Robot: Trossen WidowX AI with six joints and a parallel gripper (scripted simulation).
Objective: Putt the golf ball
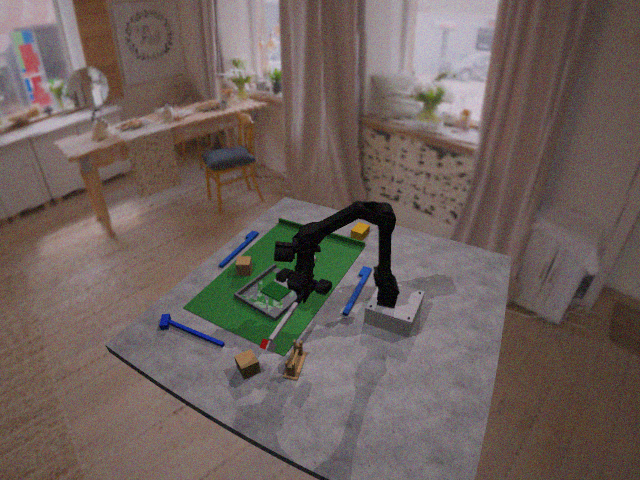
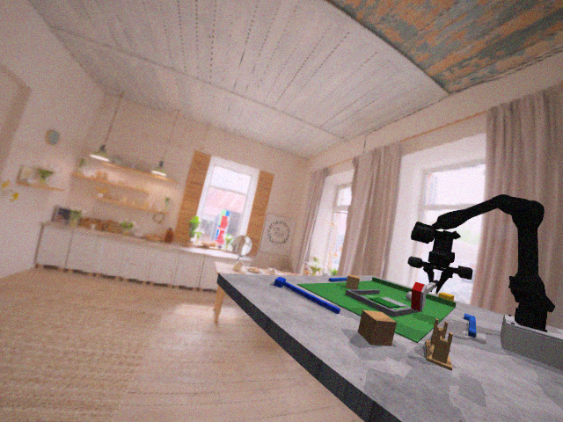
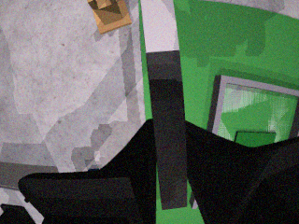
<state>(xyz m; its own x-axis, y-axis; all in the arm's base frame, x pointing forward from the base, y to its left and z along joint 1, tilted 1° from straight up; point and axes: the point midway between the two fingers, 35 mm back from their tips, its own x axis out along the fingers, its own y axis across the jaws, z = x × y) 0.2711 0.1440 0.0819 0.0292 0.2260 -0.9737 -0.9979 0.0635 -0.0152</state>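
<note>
Right now the red putter is 110 mm to the left of my gripper tip and 20 mm above it. From my gripper tip the other things lie so: wooden stand (40 mm behind, 180 mm to the left, 90 mm below); blue hammer (380 mm ahead, 200 mm to the left, 110 mm below); white golf ball (110 mm ahead, 360 mm to the right, 100 mm below).
</note>
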